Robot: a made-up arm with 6 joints.
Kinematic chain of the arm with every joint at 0, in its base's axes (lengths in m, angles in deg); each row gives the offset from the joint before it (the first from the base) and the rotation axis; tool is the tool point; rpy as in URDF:
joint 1: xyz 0 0 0.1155 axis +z
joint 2: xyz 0 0 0 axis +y
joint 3: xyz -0.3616 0 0.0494 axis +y
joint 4: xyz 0.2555 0 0.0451 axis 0.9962 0 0.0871
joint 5: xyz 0 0 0 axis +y
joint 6: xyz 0.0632 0 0.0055 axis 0.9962 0 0.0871
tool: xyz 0 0 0 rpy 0 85 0
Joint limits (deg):
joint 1: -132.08..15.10
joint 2: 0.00..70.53
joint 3: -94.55..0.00
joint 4: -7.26..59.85
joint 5: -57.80..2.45
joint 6: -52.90..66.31
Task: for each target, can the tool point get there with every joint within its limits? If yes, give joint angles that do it. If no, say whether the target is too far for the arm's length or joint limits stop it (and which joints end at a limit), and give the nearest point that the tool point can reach.
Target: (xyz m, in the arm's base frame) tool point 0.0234 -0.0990 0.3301
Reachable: yes | joints -70.74 47.33 -20.16 33.88 -17.47 -23.46
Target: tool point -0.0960 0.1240 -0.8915
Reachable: no: too far | nearest point -0.0522 -0.0573 0.1882 | short by 1.096 m
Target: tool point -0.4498 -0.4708 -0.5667
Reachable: no: too far | nearest point -0.0751 -0.0814 0.2080 | short by 0.945 m
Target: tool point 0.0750 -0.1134 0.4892
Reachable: yes | joints -52.18 54.53 -46.25 12.78 -46.99 -28.62
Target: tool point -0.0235 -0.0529 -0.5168
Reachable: no: joint limits stop it (at a limit: joint 2, joint 3, joint 5) | nearest point -0.0315 -0.0708 0.1882 | short by 0.705 m
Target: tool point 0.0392 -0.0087 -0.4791
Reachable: no: joint limits stop it (at a limit: joint 2, joint 3, joint 5) | nearest point 0.0756 -0.0168 0.1882 | short by 0.668 m
